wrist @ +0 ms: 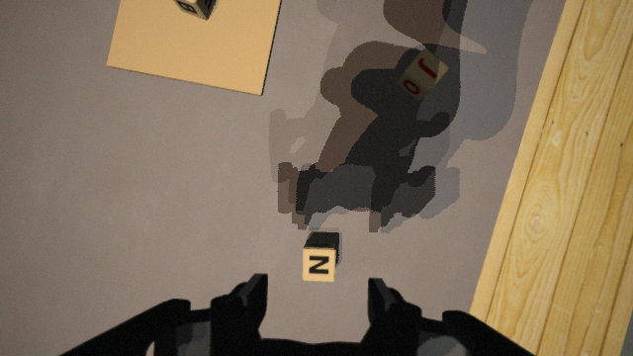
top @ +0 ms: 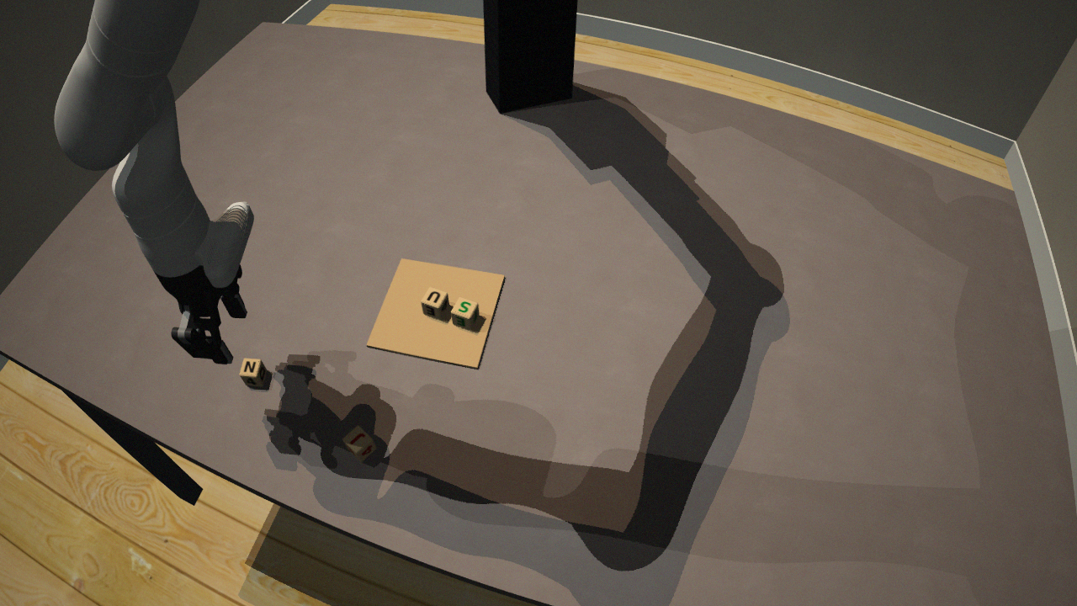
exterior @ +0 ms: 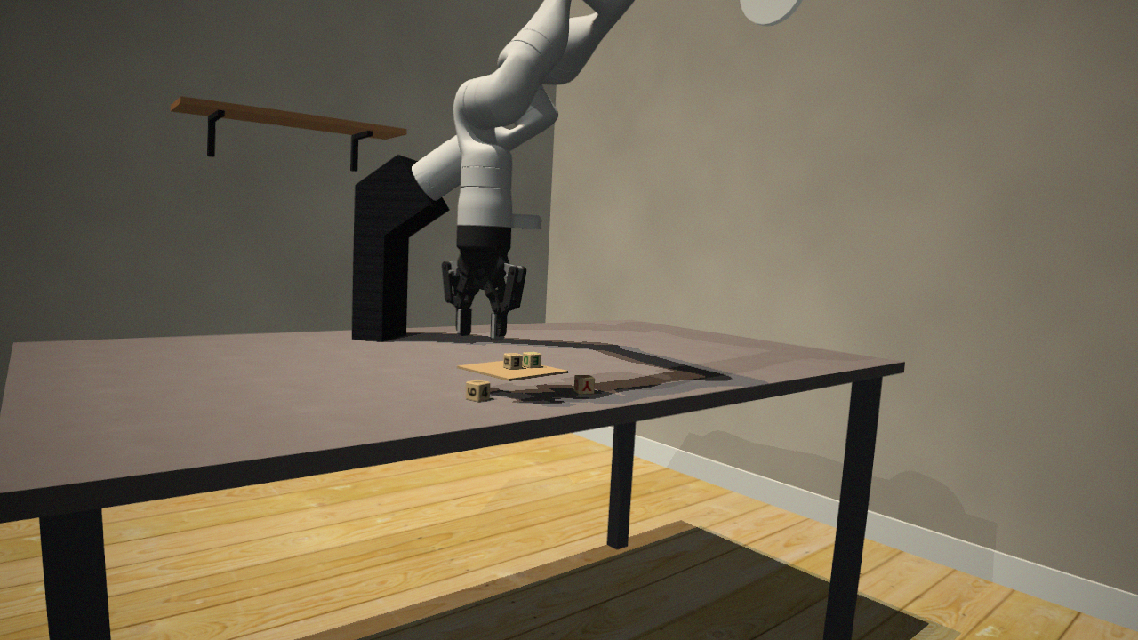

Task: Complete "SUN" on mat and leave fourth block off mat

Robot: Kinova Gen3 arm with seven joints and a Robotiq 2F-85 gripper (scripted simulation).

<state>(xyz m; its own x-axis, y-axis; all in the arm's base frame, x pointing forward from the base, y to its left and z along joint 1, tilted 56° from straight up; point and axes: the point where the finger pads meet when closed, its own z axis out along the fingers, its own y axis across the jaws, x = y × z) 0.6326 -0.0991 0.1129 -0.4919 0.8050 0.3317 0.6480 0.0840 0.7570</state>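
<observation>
The N block is 90 mm below my hand. Also, from my hand: U block (220 mm behind, 110 mm to the left, 90 mm below); then S block (240 mm behind, 150 mm to the left, 90 mm below); then mat (220 mm behind, 110 mm to the left, 100 mm below).
</observation>
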